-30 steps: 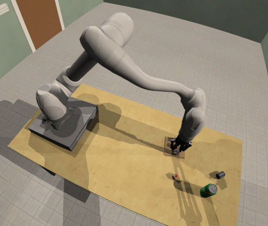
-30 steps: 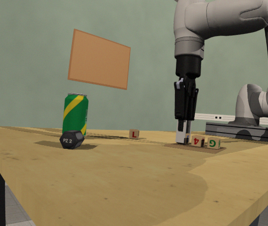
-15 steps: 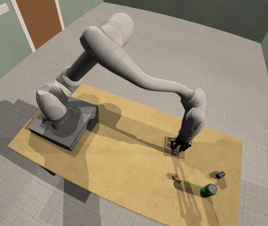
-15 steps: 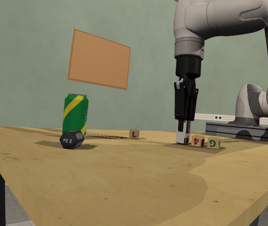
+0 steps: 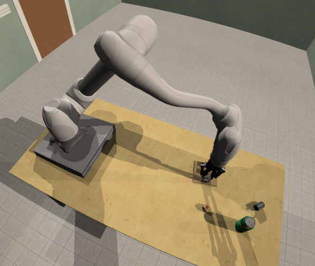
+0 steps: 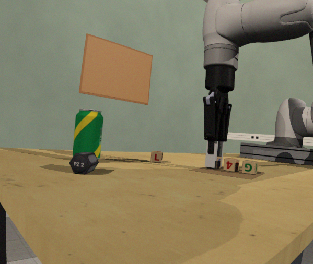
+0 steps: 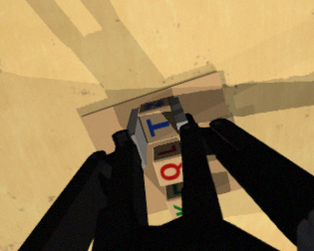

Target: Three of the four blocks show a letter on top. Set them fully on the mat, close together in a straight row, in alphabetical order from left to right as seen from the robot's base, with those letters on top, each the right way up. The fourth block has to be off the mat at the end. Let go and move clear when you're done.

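Now: the T block 2 cm below my hand. The rest, counted from my hand: yellow can: 28 cm ahead, 14 cm to the right, 2 cm above; then brown mat: 5 cm to the left, 4 cm below, 1 cm behind.
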